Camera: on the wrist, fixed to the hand. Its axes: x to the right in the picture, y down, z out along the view.
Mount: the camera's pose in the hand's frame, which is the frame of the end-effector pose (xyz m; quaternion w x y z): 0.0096 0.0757 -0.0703 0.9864 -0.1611 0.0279 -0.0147
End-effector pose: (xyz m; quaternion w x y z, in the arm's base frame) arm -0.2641 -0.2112 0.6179 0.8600 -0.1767 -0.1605 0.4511
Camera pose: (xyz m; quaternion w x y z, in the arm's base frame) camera -0.2827 -0.1742 0.5228 0.8309 -0.3231 -0.2096 0.4015
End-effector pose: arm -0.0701 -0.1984 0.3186 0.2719 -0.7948 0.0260 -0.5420
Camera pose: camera -0.1085 -0.2944 0.3105 0.1315 -0.8131 0.1089 -0.5566
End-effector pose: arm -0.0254 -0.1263 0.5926 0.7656 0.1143 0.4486 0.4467
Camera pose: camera -0.1230 -0.0911 0.5904 0.7677 -0.0297 0.3936 0.5048
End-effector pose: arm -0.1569 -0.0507 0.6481 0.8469 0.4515 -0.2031 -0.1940
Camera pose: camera -0.1013 0.0317 0.6777 0.9110 0.3173 -0.1388 -0.2239
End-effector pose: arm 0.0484 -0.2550 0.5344 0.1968 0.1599 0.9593 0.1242
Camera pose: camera 0.0302 -0.1944 0.6166 0.1950 0.1085 0.9341 0.2786
